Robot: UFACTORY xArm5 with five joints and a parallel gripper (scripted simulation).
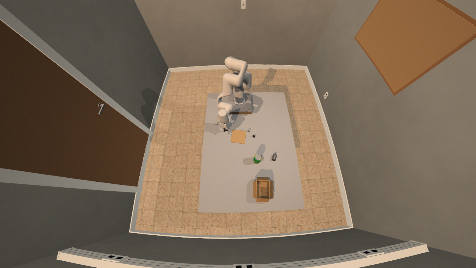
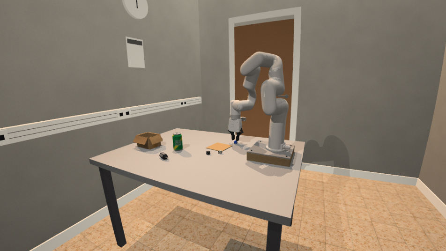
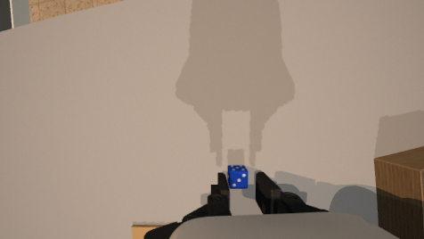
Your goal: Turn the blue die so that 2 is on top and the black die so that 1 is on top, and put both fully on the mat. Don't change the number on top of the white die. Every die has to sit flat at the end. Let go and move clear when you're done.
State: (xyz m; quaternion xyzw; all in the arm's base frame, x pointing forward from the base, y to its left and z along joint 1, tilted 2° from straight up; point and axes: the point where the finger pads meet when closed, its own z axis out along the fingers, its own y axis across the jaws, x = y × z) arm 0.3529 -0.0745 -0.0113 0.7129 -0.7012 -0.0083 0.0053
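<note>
My gripper is now 4 cm above the blue die. The rest, counted from my hand: white die: 3 cm behind, 23 cm to the left, 4 cm below; then mat: 5 cm ahead, 13 cm to the left, 4 cm below; then black die: 3 cm ahead, 29 cm to the left, 4 cm below.
</note>
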